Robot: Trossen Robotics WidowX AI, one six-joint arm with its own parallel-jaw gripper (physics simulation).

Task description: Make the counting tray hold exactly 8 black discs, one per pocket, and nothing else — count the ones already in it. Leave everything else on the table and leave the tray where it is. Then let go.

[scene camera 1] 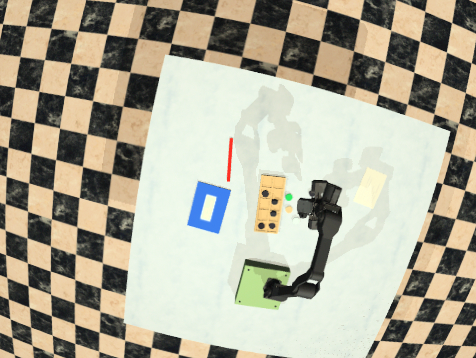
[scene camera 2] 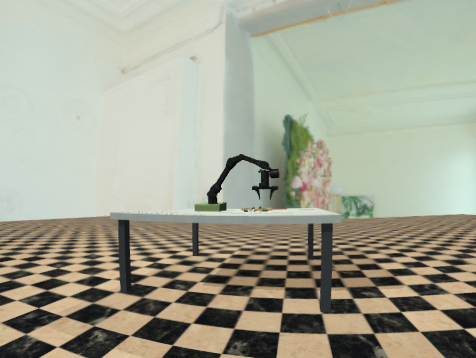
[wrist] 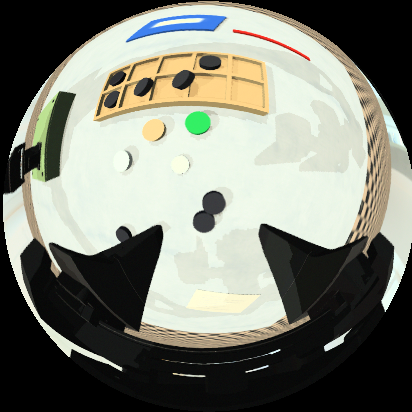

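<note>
The counting tray [scene camera 1: 278, 182] [wrist: 248, 93] has two rows of pockets. Several black discs [scene camera 1: 265, 193] [wrist: 210, 62] are in it. In the wrist view, the far row holds discs in its first and fourth pockets from the left; the near row holds them in its first three. The other pockets are empty. Two loose black discs [wrist: 214, 202] [wrist: 204, 221] lie touching or very close together on the table. Another black disc [wrist: 123, 233] lies partly hidden by the left finger. My gripper [scene camera 2: 265, 198] [wrist: 211, 230] is open and empty, above the table; the arm hides these loose discs in scene camera 1.
A green disc [scene camera 1: 289, 197] [wrist: 198, 123], an orange disc [scene camera 1: 289, 209] [wrist: 153, 130], a white disc [wrist: 123, 161] and a cream disc [wrist: 180, 164] lie beside the tray. A blue frame [scene camera 1: 195, 212] [wrist: 215, 24], red stick [scene camera 1: 230, 160] [wrist: 272, 41] and pale yellow sheet [scene camera 1: 370, 188] [wrist: 222, 301] lie farther out.
</note>
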